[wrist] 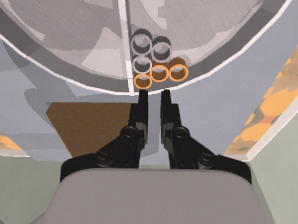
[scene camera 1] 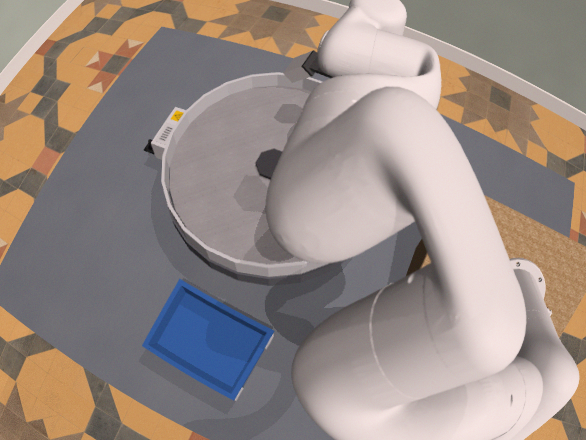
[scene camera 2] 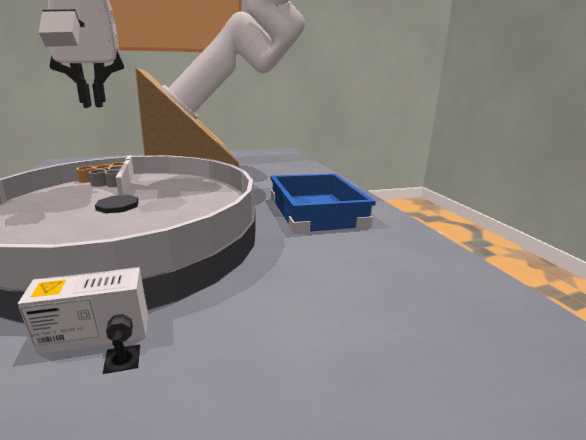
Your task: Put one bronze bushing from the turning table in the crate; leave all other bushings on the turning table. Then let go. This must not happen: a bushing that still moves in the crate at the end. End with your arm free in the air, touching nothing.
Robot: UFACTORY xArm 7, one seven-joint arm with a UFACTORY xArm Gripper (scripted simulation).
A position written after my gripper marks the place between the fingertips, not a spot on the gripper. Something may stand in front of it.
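Through scene camera 2 I can see my gripper point(scene camera 2: 93, 107). The wrist view gives me sight of the gripper point(wrist: 154, 101) as well.
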